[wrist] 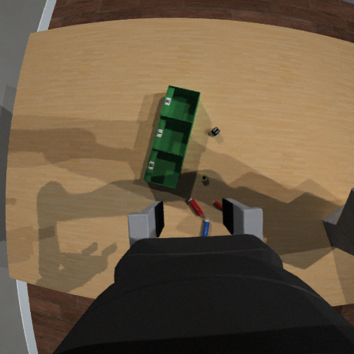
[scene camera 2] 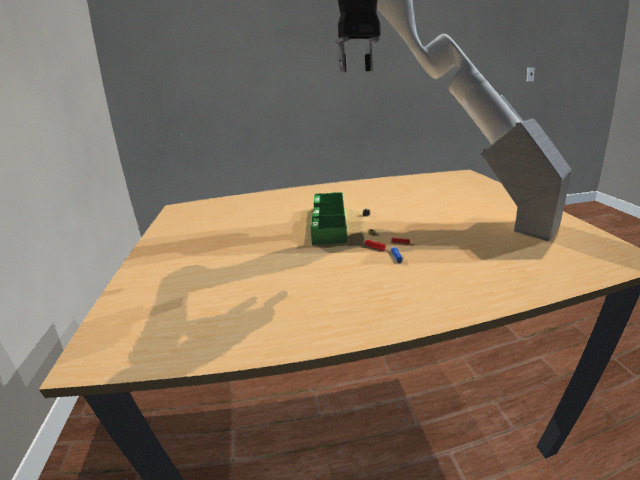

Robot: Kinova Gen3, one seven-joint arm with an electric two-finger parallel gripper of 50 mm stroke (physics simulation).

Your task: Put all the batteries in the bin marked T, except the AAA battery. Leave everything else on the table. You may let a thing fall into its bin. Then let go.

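Pixels of known places: gripper, fingertip midpoint: [scene camera 2: 356, 71]; arm's base at its link origin: [scene camera 2: 507, 135].
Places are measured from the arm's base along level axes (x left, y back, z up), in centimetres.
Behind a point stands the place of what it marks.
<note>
My gripper [scene camera 2: 355, 69] {x -3.4, y -40.6, z 15.5 cm} [wrist: 192, 212] is open and empty, high above the table, fingers pointing down. A thicker red battery [scene camera 2: 374, 245] {x 1.7, y -39.9, z -21.6 cm} [wrist: 196, 207] lies right of the green bin block's near end. A thinner, smaller red battery [scene camera 2: 400, 241] {x 1.9, y -33.2, z -22.0 cm} [wrist: 218, 205] lies to its right, partly hidden by a finger in the wrist view. A blue battery [scene camera 2: 396, 254] {x 8.1, y -37.8, z -21.3 cm} [wrist: 206, 228] lies nearer the front. The green bin block [scene camera 2: 329, 237] {x -5.5, y -48.0, z -21.0 cm} has three compartments in a row, each with a small white label. The middle label [wrist: 159, 133] looks like T, but is small; the middle compartment appears empty.
A small black cube [scene camera 2: 366, 212] {x -17.4, y -32.9, z -21.5 cm} [wrist: 215, 131] lies right of the bins. A tiny dark olive object [scene camera 2: 372, 231] {x -5.6, y -36.8, z -21.7 cm} [wrist: 204, 179] lies between the cube and the batteries. The arm's grey base block [scene camera 2: 540, 206] {x 13.8, y -0.9, z -14.6 cm} [wrist: 344, 227] stands at the table's right side.
</note>
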